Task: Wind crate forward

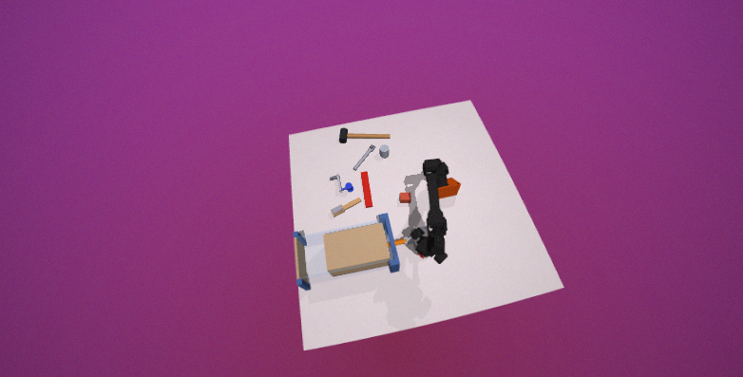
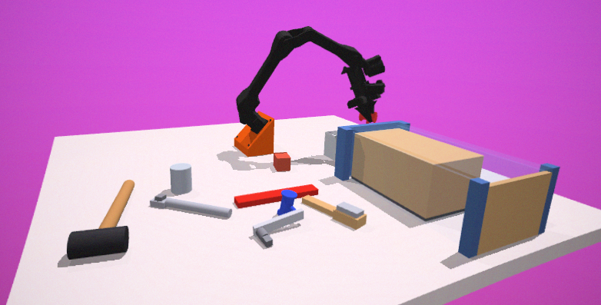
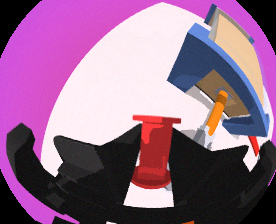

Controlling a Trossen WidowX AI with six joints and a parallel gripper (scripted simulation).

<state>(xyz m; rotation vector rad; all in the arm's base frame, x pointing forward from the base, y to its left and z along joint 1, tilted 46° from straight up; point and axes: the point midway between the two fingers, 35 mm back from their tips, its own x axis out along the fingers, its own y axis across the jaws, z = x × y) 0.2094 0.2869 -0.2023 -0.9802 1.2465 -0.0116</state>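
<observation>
The red-knobbed crank is 4 cm to the right of my gripper tip, 3 cm below it and 2 cm behind it. Also, from my gripper tip: rack (37 cm ahead, 11 cm to the right, 6 cm below); red knob (2 cm behind, 1 cm to the right); grey winch (11 cm to the right, 10 cm below, 5 cm behind).
</observation>
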